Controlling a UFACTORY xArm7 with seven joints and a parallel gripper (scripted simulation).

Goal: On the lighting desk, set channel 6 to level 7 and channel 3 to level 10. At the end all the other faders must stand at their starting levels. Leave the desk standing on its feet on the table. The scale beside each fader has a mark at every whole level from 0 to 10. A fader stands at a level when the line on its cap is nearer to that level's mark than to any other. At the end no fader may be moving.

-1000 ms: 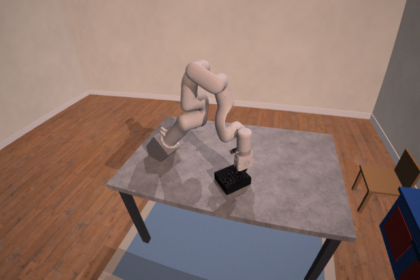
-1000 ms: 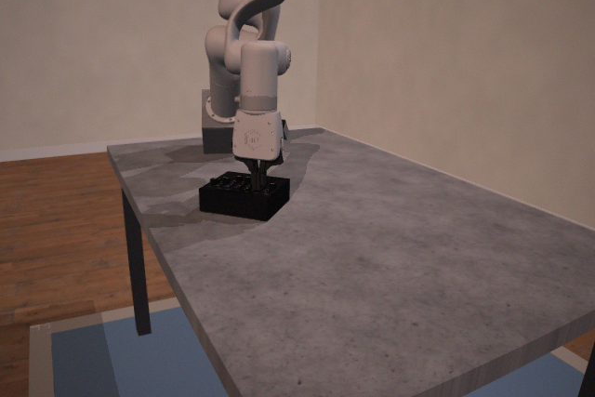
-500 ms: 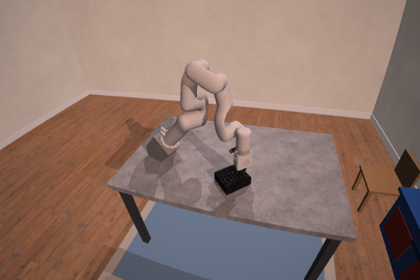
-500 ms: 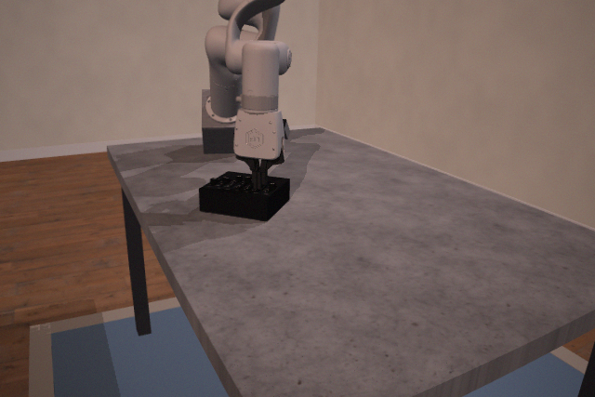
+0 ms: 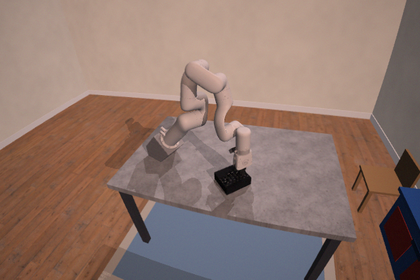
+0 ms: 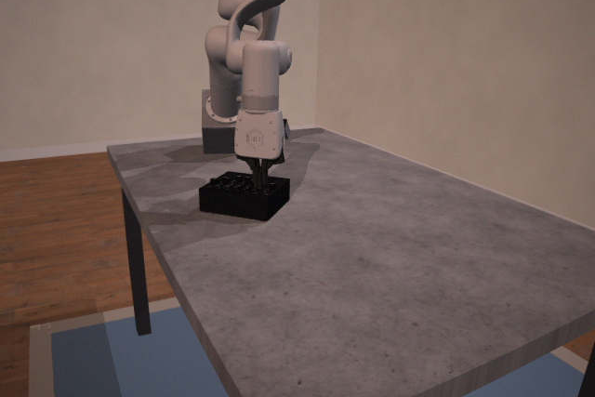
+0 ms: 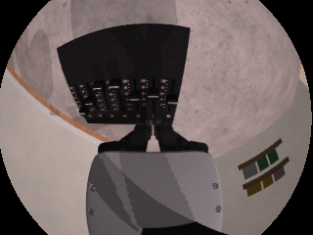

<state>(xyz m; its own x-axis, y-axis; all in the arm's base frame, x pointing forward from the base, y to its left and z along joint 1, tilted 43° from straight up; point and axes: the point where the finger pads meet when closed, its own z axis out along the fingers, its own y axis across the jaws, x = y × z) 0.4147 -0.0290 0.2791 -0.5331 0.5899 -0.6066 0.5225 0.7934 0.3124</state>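
The fader cap lies 20 mm behind my hand, 10 mm to the left of it and 10 mm below it.
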